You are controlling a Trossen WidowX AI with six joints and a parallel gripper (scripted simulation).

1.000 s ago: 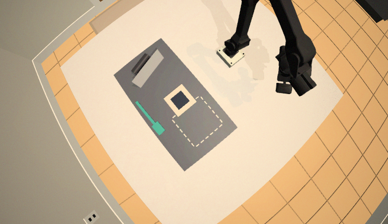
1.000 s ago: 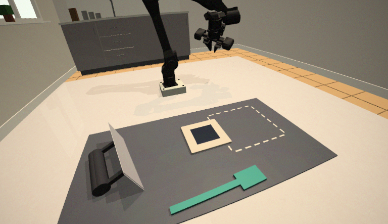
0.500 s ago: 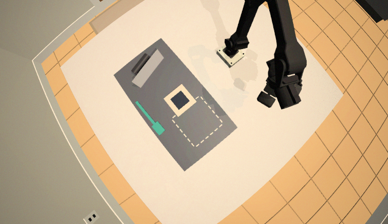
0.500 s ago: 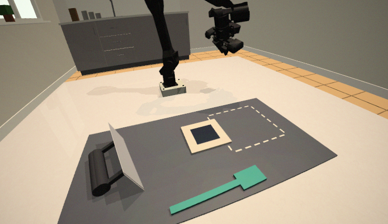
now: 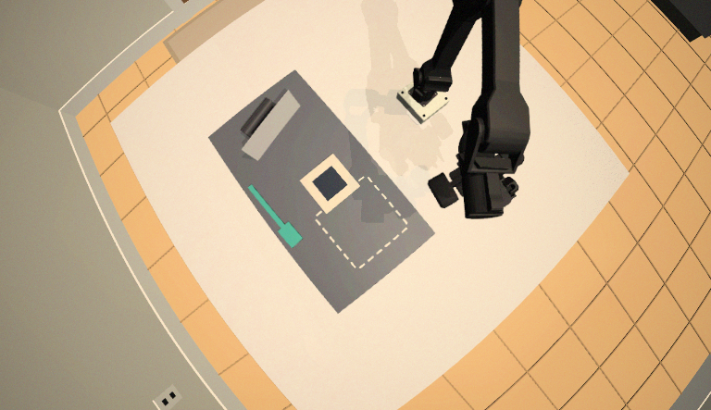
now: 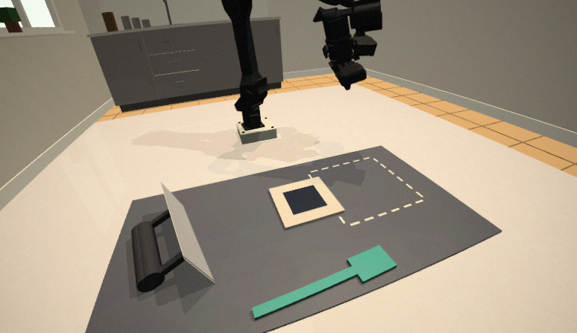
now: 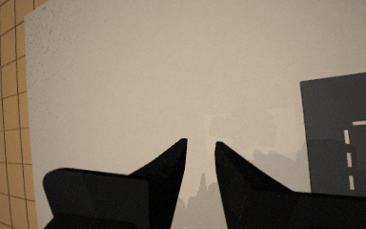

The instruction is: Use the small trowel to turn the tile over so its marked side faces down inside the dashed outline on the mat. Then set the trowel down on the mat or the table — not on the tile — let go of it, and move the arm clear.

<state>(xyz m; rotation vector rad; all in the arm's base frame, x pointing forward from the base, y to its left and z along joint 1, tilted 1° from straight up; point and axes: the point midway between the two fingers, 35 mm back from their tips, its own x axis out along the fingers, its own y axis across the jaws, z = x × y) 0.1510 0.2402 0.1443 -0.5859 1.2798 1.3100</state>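
The tile is 230 mm ahead of my gripper tip, 250 mm to the right of it and 140 mm below it. The rest, counted from my gripper tip: grey mat (260 mm ahead, 290 mm to the right, 170 mm below); green trowel (400 mm ahead, 280 mm to the right, 140 mm below).
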